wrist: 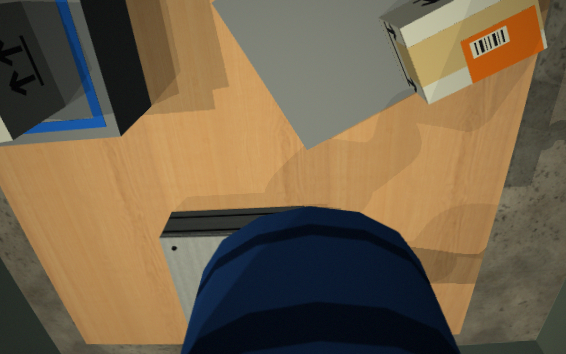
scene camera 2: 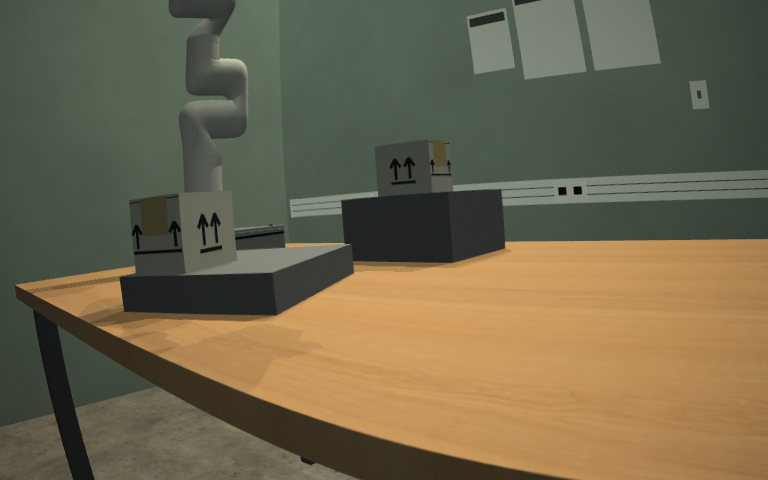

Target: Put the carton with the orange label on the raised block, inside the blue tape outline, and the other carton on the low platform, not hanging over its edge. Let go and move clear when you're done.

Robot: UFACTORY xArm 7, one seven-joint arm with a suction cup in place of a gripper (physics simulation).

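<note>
The carton with the orange label [scene camera 2: 206,232] [wrist: 440,60] stands upright on the low platform [scene camera 2: 198,295] [wrist: 310,75], near one side of it; its label [wrist: 530,45] shows in the wrist view. The other carton [scene camera 2: 403,175] [wrist: 37,95] stands upright on the raised block [scene camera 2: 396,232] [wrist: 117,70]. Part of the blue tape outline [wrist: 81,65] shows beside it; whether its base lies wholly inside is hidden. My blue suction cup [wrist: 317,275] carries no visible carton and is apart from both. The cup does not show in the scene view.
A grey metal box [scene camera 2: 260,236] [wrist: 184,270] lies on the table [scene camera 2: 509,339] [wrist: 115,200], partly behind the cup in the wrist view. The arm [scene camera 2: 212,118] rises behind the low platform in the scene view. The table edge runs close to the low platform.
</note>
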